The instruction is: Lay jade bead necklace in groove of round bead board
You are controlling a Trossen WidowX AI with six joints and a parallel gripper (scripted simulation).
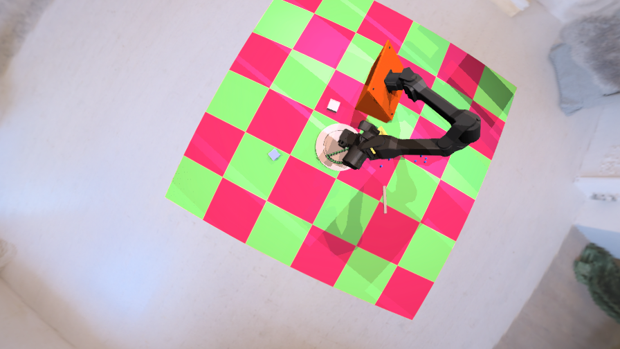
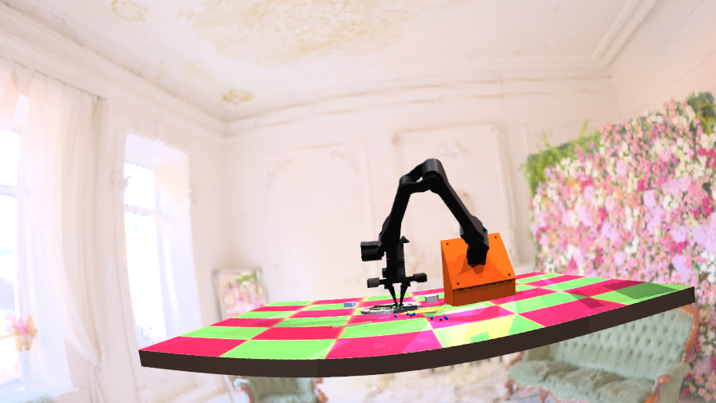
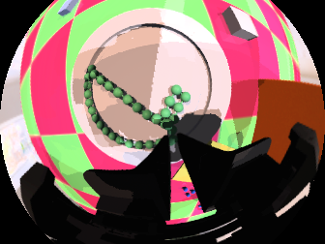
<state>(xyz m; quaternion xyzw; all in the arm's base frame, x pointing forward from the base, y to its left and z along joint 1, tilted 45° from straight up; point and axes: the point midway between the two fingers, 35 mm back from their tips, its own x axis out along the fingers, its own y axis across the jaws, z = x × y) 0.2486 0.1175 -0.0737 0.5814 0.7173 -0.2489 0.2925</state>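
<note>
My gripper tip is 5 cm to the left of the round bead board, 3 cm short of it and 1 cm above it. Round my gripper tip: white cube 17 cm to the right, 11 cm behind; thin white stick 23 cm to the left, 11 cm ahead, 1 cm below; yellow patch 8 cm behind, 7 cm to the left, 2 cm below.
</note>
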